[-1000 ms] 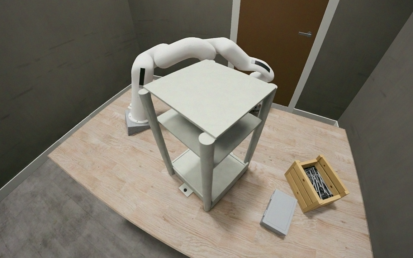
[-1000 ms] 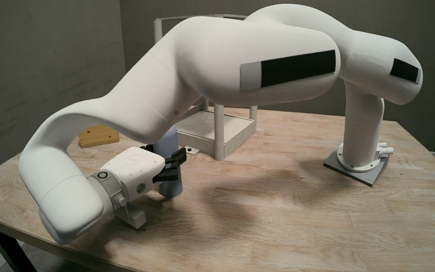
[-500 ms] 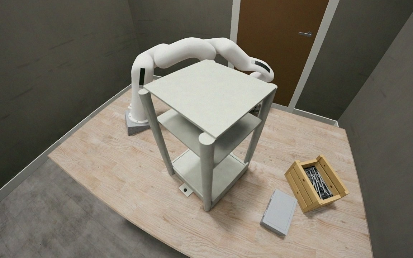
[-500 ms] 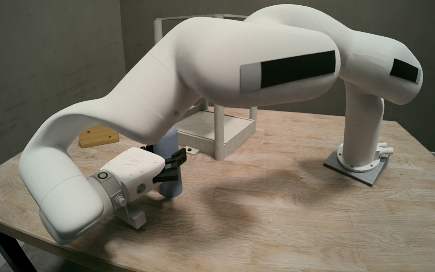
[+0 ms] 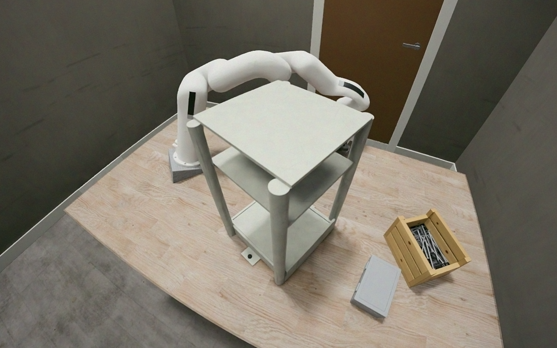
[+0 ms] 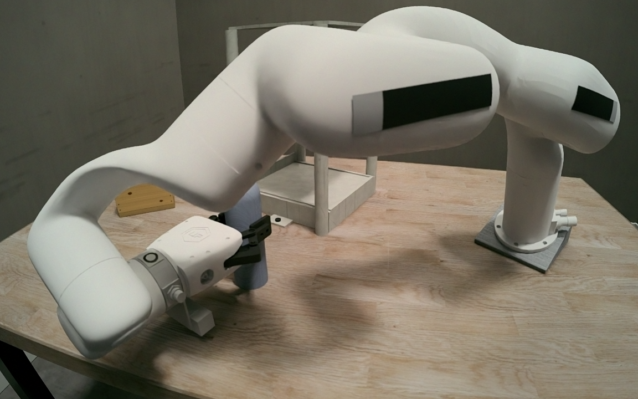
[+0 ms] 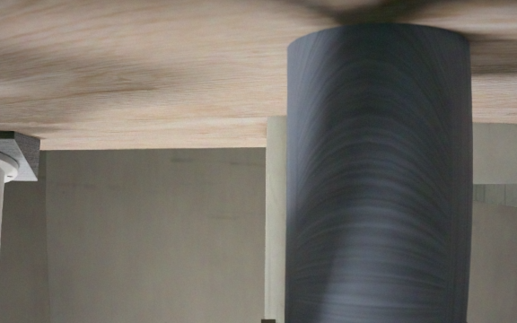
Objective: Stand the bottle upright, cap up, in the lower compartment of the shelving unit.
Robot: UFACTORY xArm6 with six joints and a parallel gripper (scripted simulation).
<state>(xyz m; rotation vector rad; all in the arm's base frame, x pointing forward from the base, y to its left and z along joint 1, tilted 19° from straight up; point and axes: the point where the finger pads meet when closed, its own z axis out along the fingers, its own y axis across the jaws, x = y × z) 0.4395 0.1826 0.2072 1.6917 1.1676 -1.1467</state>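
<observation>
Now: hand 10 mm short of the shelving unit, 310 mm to the left of it and 90 mm below it. The rest, counted from my hand: flat grey case: 300 mm ahead, 350 mm to the right, 80 mm below; crate: 400 mm ahead, 200 mm to the right, 60 mm below.
</observation>
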